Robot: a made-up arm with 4 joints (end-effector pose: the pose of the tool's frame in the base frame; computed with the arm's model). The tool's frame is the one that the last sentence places.
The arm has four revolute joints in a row. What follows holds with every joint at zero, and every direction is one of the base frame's.
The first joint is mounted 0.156 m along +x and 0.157 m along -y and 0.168 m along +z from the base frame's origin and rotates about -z.
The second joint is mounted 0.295 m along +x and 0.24 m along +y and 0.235 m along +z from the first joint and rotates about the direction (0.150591, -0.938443, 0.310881).
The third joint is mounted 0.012 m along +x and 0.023 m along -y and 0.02 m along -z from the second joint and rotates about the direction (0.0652, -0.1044, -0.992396).
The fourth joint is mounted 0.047 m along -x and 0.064 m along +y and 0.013 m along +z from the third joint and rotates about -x.
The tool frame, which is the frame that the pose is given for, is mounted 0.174 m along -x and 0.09 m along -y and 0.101 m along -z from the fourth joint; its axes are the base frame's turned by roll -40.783, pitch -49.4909 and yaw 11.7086 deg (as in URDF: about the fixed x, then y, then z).
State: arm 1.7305 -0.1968 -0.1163 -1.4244
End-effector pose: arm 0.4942 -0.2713 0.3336 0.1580 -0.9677 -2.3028
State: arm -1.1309 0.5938 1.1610 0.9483
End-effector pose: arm -0.1119 0.1376 0.3193 -0.8046 -1.1621 -0.0266
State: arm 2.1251 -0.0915 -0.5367 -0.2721
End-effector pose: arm 0.1965 -0.2962 0.3068 -0.8464 -0.2918 -1.7428
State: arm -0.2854 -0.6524 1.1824 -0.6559
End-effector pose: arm 0.2620 0.3255 0.2566 -0.8504 -0.5310 -1.1956
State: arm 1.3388 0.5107 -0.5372 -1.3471
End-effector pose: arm 0.3797 -0.2303 0.1904 0.2405 -1.2097 -1.0183
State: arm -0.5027 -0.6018 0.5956 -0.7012
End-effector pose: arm 0.0729 0.2656 0.3242 -0.4052 -0.4708 -0.5376
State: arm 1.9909 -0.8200 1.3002 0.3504
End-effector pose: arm 0.4678 -0.5150 0.3660 -0.8941 2.2390 -1.9633
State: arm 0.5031 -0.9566 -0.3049 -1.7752
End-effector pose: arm 0.4421 0.1405 0.5296 0.6765 0.1577 -1.6730
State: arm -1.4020 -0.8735 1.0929 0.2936
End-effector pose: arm -0.2279 0.0801 0.3953 -1.4650 -0.8507 0.4171
